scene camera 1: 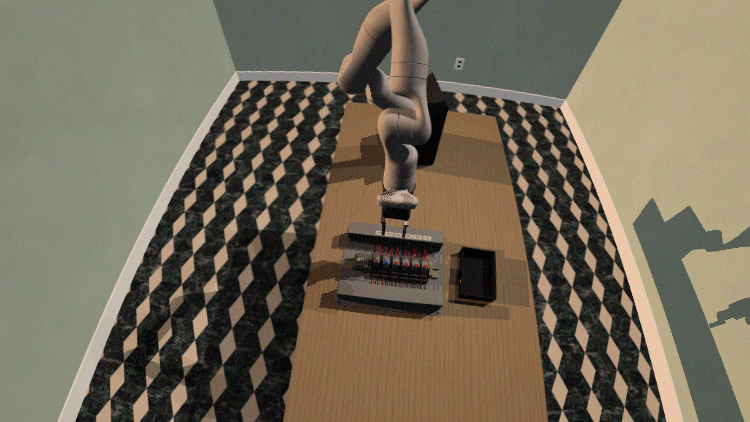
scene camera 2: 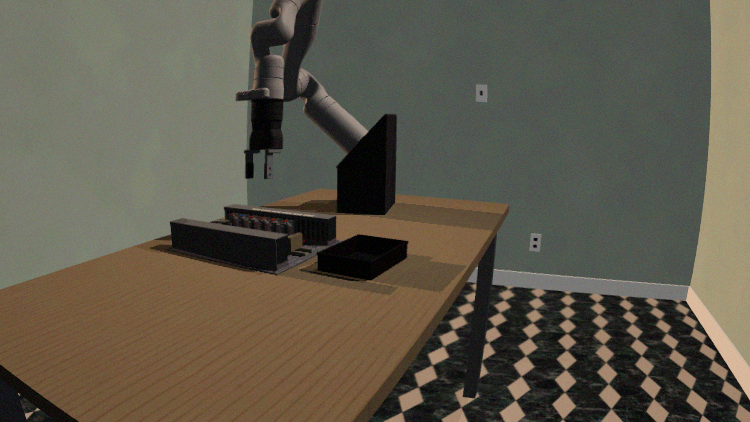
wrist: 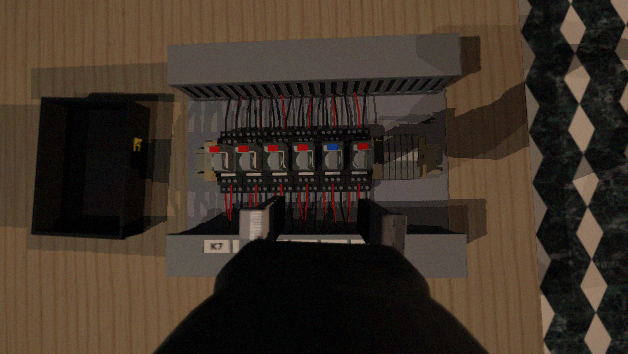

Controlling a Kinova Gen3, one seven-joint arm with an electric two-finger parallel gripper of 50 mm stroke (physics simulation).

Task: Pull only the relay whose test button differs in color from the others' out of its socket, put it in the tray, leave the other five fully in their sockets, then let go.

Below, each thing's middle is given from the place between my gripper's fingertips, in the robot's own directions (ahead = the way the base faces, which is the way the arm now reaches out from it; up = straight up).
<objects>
Right now my hand is 100 mm above the red-button relay [wrist: 361, 153], 50 mm short of it and 40 mm to the left of it.
</objects>
